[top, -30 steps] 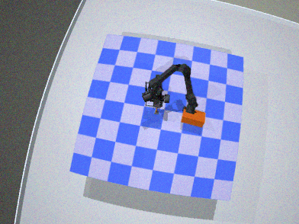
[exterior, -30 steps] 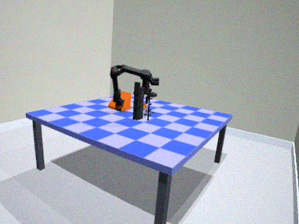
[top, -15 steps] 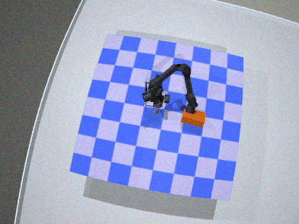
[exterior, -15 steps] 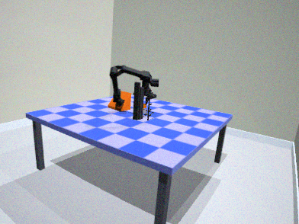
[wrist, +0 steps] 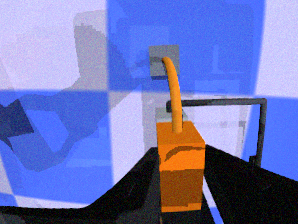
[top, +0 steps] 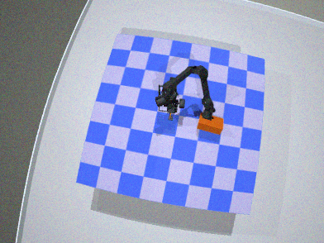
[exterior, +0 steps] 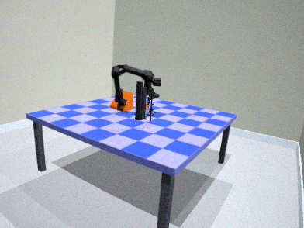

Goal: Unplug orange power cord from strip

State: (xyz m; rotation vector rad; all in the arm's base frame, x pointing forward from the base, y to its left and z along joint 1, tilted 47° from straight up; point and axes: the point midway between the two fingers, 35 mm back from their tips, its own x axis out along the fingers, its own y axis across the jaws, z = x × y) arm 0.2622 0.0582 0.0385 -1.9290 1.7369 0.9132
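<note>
My gripper tip is 1 cm short of the orange plug and 3 cm to the left of it. Also, from my gripper tip: dark upright block 3 cm ahead, 12 cm to the right, 5 cm above.
</note>
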